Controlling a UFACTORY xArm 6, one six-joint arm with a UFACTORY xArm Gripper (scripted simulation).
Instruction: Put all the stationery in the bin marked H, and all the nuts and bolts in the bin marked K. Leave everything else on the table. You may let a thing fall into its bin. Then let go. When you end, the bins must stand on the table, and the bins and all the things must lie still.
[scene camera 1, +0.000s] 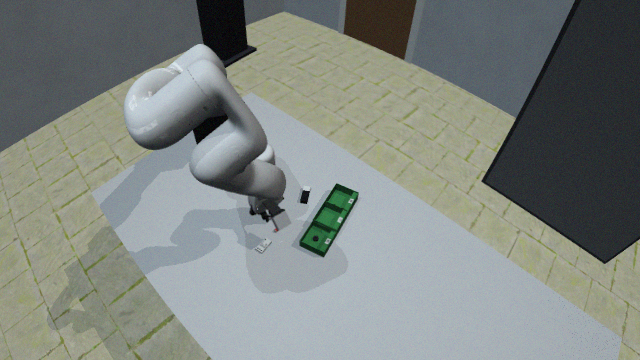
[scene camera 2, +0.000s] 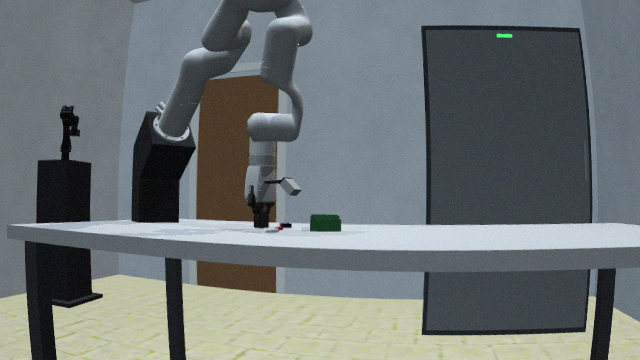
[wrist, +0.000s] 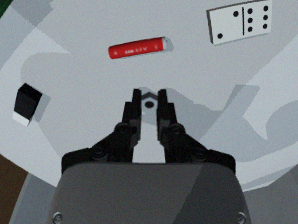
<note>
I see my gripper (scene camera 2: 261, 227), a red stick (wrist: 156, 44) and a green three-compartment bin (scene camera 1: 331, 216).
My gripper shows as well in the wrist view (wrist: 149, 100).
</note>
